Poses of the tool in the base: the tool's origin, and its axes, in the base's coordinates. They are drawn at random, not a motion.
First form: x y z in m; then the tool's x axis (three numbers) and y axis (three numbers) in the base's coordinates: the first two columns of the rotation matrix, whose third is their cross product.
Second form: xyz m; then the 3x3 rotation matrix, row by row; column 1 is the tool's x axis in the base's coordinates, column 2 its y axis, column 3 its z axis. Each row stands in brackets. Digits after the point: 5 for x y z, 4 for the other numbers.
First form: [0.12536 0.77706 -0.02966 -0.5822 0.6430 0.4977 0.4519 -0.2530 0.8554]
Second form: [0.12536 0.77706 -0.02966], [[-0.5822 0.4519 0.6759], [0.6430 -0.2530 0.7229], [0.4977 0.8554 -0.1433]]
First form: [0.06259 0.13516 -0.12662 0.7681 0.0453 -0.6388 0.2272 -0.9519 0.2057]
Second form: [0.06259 0.13516 -0.12662], [[0.7681 0.2272 -0.5988], [0.0453 -0.9519 -0.3031], [-0.6388 0.2057 -0.7414]]
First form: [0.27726 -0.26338 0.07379 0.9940 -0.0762 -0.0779 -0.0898 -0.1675 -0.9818]
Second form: [0.27726 -0.26338 0.07379], [[0.9940 -0.0898 0.0618], [-0.0762 -0.1675 0.9829], [-0.0779 -0.9818 -0.1733]]
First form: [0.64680 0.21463 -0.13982 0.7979 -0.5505 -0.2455 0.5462 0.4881 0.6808]
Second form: [0.64680 0.21463 -0.13982], [[0.7979 0.5462 -0.2550], [-0.5505 0.4881 -0.6773], [-0.2455 0.6808 0.6901]]
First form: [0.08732 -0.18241 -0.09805 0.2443 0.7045 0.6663 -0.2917 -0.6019 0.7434]
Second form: [0.08732 -0.18241 -0.09805], [[0.2443 -0.2917 0.9248], [0.7045 -0.6019 -0.3760], [0.6663 0.7434 0.0585]]
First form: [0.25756 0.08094 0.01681 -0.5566 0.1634 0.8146 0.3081 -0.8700 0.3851]
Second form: [0.25756 0.08094 0.01681], [[-0.5566 0.3081 0.7716], [0.1634 -0.8700 0.4653], [0.8146 0.3851 0.4339]]
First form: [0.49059 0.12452 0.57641 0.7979 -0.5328 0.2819 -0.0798 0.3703 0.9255]
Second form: [0.49059 0.12452 0.57641], [[0.7979 -0.0798 -0.5975], [-0.5328 0.3703 -0.7610], [0.2819 0.9255 0.2529]]
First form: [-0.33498 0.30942 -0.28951 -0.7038 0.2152 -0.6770 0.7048 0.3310 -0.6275]
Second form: [-0.33498 0.30942 -0.28951], [[-0.7038 0.7048 0.0890], [0.2152 0.3310 -0.9188], [-0.6770 -0.6275 -0.3846]]
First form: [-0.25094 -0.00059 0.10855 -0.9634 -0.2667 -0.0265 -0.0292 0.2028 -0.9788]
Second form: [-0.25094 -0.00059 0.10855], [[-0.9634 -0.0292 0.2664], [-0.2667 0.2028 -0.9422], [-0.0265 -0.9788 -0.2032]]
